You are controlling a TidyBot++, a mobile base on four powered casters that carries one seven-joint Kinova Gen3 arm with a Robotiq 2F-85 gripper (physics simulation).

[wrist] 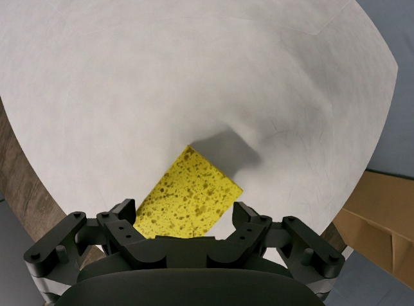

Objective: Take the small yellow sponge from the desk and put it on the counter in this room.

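The small yellow sponge [189,197] with brown speckles lies on the pale grey desk top [125,90], turned at an angle to the gripper. Its shadow falls on the desk beyond it. My gripper [183,211] is open, with one fingertip at each side of the sponge in the view. The left fingertip overlaps the sponge's left edge in the picture; the right fingertip is close to its right corner. How far the fingertips are above the desk is hard to tell. The near end of the sponge is hidden behind the gripper. The counter does not show in the wrist view.
A brown box-like object [380,220] is beyond the desk's edge at the right. A brown wooden surface [25,170] shows past the desk's left edge. Blue-grey floor [395,125] shows at the right.
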